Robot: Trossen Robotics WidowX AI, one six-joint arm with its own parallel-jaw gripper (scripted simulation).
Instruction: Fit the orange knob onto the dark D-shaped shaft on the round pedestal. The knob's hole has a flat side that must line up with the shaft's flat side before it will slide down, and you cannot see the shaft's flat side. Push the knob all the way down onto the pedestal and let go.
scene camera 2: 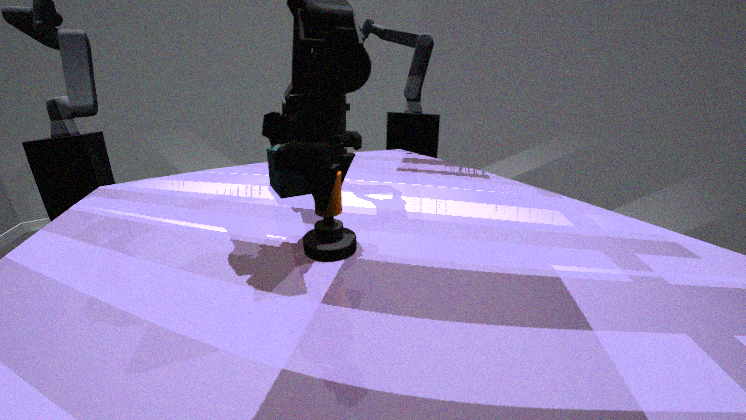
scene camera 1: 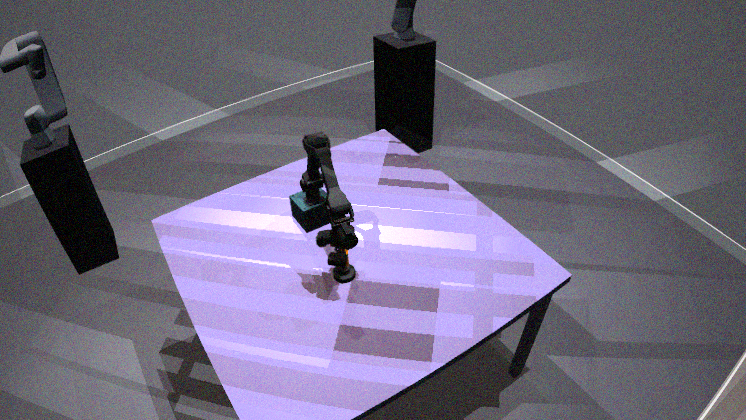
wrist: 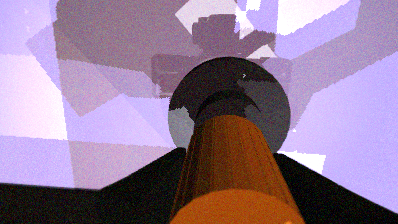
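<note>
Wrist view: my gripper visible. Gripper carries orange knob. Pedestal in sight too.
</note>
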